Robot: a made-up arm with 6 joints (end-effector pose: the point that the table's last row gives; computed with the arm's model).
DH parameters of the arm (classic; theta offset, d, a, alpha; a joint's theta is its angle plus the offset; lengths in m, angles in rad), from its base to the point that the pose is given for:
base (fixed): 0.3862 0 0.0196 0
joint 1: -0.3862 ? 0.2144 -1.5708
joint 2: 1.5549 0 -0.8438 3.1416
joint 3: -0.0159 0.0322 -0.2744 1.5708
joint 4: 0 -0.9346 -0.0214 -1.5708
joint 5: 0 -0.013 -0.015 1.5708
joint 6: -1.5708 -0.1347 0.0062 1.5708
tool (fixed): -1.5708 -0.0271 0 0
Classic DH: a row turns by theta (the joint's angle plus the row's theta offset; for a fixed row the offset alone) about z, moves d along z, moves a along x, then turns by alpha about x.
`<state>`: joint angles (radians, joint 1 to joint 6).
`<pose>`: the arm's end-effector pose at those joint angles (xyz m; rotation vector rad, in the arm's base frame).
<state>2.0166 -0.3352 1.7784 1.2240 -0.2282 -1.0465</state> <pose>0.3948 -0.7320 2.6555 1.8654 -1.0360 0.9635</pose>
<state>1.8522 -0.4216 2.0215 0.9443 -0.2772 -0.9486</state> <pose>0.3447 -1.0547 2.3396 2.1078 -1.2287 0.8311</pose>
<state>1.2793 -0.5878 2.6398 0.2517 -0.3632 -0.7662</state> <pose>-0.3520 -1.2394 1.4362 -1.9192 2.1877 -0.8282</pose>
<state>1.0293 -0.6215 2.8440 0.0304 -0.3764 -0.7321</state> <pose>-0.6100 -1.0319 1.1806 -1.3629 2.3269 -0.8935</pose>
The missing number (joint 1, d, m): 1.0713
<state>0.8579 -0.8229 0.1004 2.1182 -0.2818 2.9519</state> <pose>0.0463 0.0190 2.6503 1.6280 -0.5100 1.1030</pose>
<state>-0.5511 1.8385 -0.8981 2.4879 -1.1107 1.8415</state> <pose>0.1866 -0.1859 0.1359 1.0026 0.6836 -2.0145</pose>
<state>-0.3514 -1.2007 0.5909 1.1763 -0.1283 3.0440</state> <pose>-1.0043 0.3941 2.3483 1.2471 -1.3121 1.4583</pose>
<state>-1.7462 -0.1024 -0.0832 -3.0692 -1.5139 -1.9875</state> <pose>-0.2289 -1.0467 2.3158 -2.1292 -0.1883 -2.0079</pose>
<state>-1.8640 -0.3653 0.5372 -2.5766 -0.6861 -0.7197</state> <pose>-0.0862 -0.2435 2.8850 1.4397 -1.0879 0.8824</pose>
